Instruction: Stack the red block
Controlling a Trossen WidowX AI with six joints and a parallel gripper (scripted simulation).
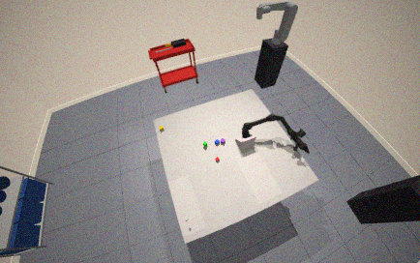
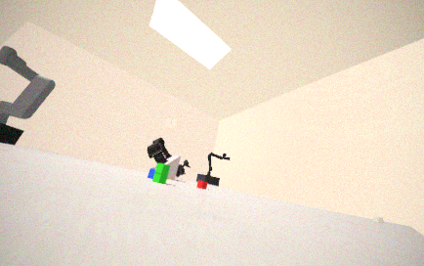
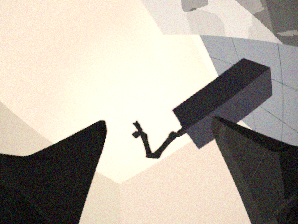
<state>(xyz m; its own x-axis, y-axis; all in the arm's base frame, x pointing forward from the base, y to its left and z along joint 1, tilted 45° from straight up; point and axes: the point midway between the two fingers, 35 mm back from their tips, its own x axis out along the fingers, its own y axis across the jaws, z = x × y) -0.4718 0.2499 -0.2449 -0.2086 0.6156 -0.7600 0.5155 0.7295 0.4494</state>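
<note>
My gripper tip is now 82 cm short of the red block, 28 cm to the left of it and 8 cm above it. The rest, counted from my gripper tip: purple block 70 cm ahead, 45 cm to the right, 7 cm below; then blue block 76 cm ahead, 46 cm to the right, 7 cm below; then green block 88 cm ahead, 47 cm to the right, 8 cm below.
</note>
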